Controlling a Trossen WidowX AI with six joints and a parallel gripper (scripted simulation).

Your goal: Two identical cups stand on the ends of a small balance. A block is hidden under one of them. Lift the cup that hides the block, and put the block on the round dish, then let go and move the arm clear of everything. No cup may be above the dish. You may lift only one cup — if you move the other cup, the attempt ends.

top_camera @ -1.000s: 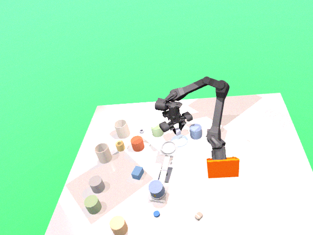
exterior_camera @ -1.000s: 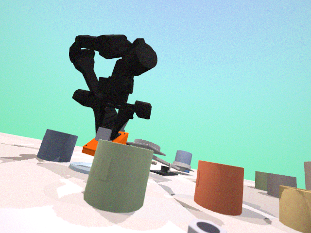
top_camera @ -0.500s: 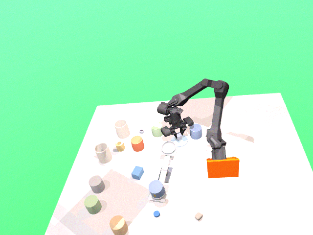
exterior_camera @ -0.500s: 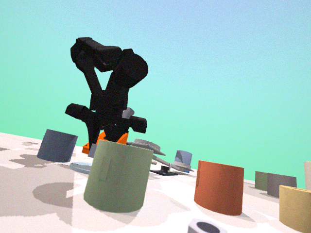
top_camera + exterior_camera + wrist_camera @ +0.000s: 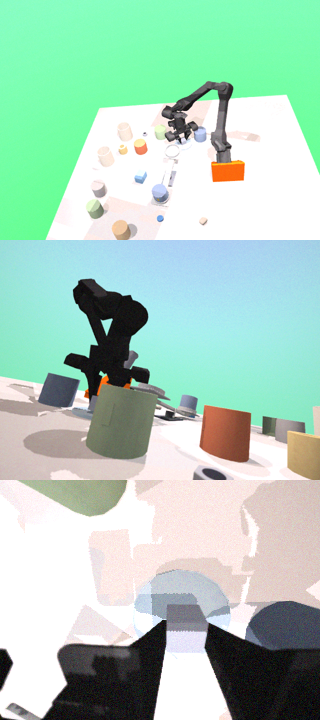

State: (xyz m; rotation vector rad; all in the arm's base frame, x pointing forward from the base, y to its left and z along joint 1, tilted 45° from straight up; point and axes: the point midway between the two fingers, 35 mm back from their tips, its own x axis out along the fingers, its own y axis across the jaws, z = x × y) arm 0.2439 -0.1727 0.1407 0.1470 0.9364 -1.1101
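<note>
The grey block is 10 mm above my gripper tip. Round my gripper tip: orange cylinder: 230 mm ahead, 50 mm to the left, 20 mm above; pale blue round dish: 10 mm below; balance: 50 mm ahead, 250 mm to the left, 20 mm above.
</note>
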